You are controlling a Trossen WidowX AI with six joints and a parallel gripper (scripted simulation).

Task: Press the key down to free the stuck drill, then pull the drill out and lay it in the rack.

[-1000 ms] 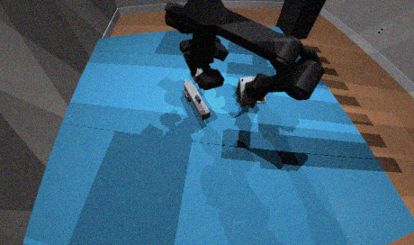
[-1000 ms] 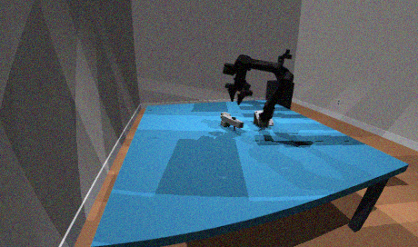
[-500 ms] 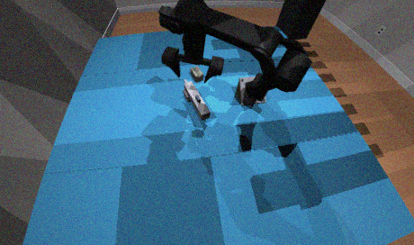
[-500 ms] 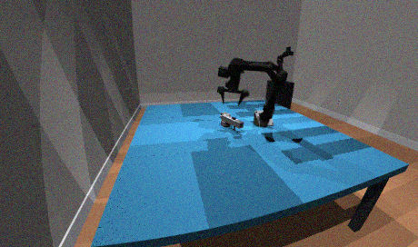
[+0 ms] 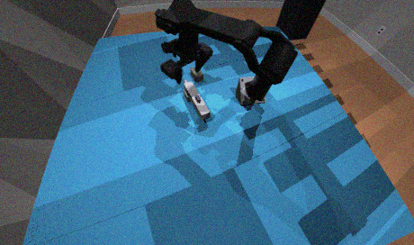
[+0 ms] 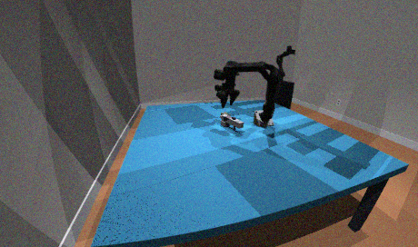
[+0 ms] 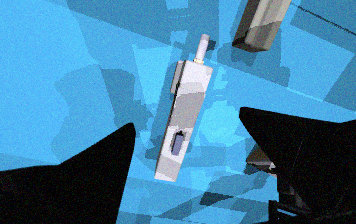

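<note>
Now: gripper tip 1 cm past the drill, 2 cm to the left of it and 9 cm above it.
</note>
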